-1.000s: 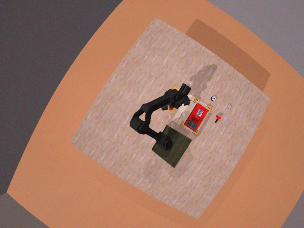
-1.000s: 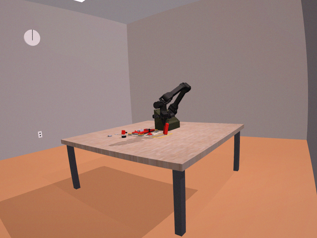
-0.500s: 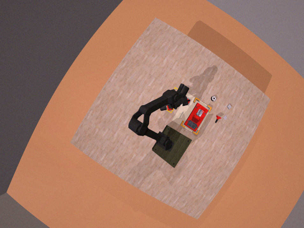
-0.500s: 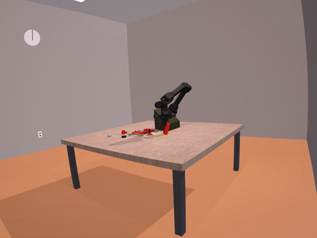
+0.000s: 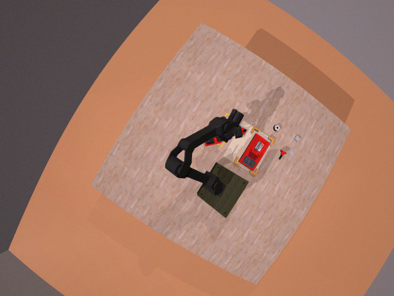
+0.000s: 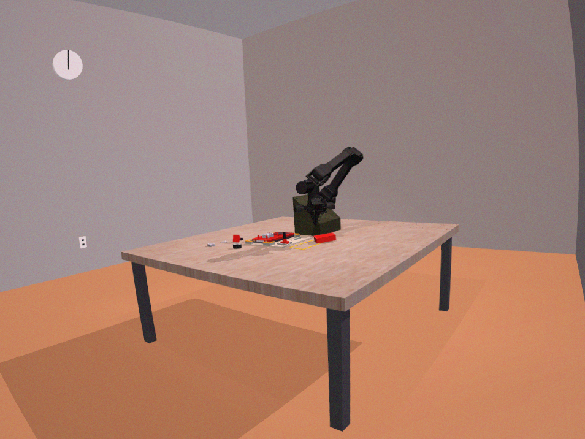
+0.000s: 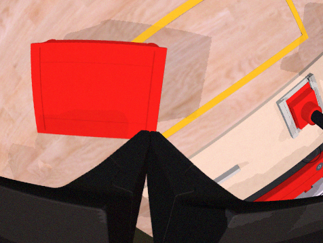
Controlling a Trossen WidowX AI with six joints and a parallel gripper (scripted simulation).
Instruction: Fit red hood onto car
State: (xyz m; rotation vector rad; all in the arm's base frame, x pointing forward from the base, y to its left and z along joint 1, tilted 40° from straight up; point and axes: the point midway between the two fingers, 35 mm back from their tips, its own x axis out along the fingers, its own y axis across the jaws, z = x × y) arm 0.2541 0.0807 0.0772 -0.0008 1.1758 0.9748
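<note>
Right now the red hood is 20 mm behind my gripper tip, 30 mm to the left of it and 60 mm below it. From my gripper tip the other things lie so: grey engine block (60 mm ahead, 230 mm to the right, 60 mm below); then white wheel (230 mm ahead, 300 mm to the right, 70 mm below).
</note>
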